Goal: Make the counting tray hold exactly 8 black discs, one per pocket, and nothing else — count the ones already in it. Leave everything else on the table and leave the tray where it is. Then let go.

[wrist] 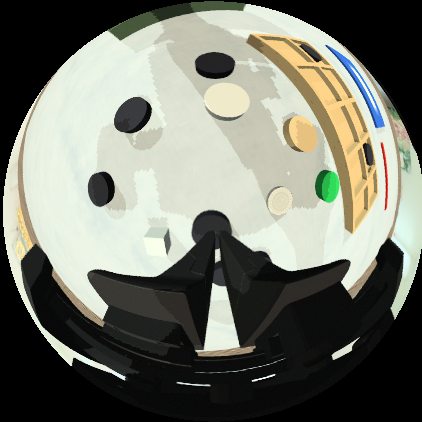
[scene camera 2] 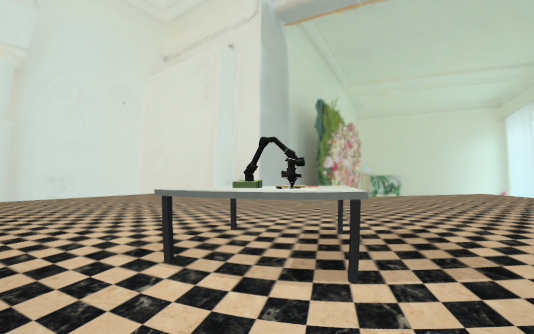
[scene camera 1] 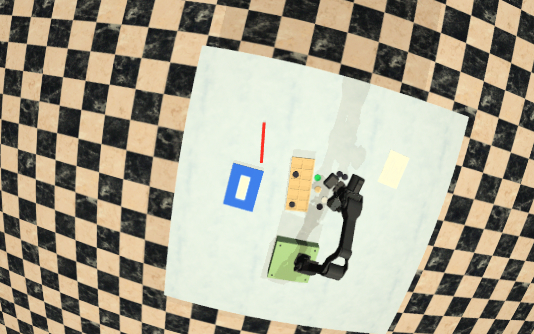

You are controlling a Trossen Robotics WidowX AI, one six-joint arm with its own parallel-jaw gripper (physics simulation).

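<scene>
The tan counting tray (scene camera 1: 300, 192) (wrist: 350, 215) holds two black discs, one (scene camera 1: 295, 174) (wrist: 368, 154) towards the far end and one (scene camera 1: 292, 204) (wrist: 311, 52) in the corner pocket nearest the arm's base. Several loose black discs lie beside the tray, among them one (scene camera 1: 319, 206) (wrist: 215, 65) near a cream disc, one (wrist: 132, 115) and one (wrist: 101, 189) further out. My gripper (scene camera 2: 292, 186) (wrist: 216, 236) is shut and low. Its tips overlap another black disc (wrist: 211, 224) in the wrist view, but do not span it. Two more discs are partly hidden behind the fingers.
Near the tray lie a green disc (scene camera 1: 317, 177) (wrist: 327, 186), a tan disc (scene camera 1: 317, 189) (wrist: 300, 134), a large cream disc (wrist: 226, 100), a small ridged disc (wrist: 280, 201) and a pale cube (wrist: 157, 242). Beyond are a blue frame (scene camera 1: 230, 194), red stick (scene camera 1: 262, 142) and pale sheet (scene camera 1: 393, 169).
</scene>
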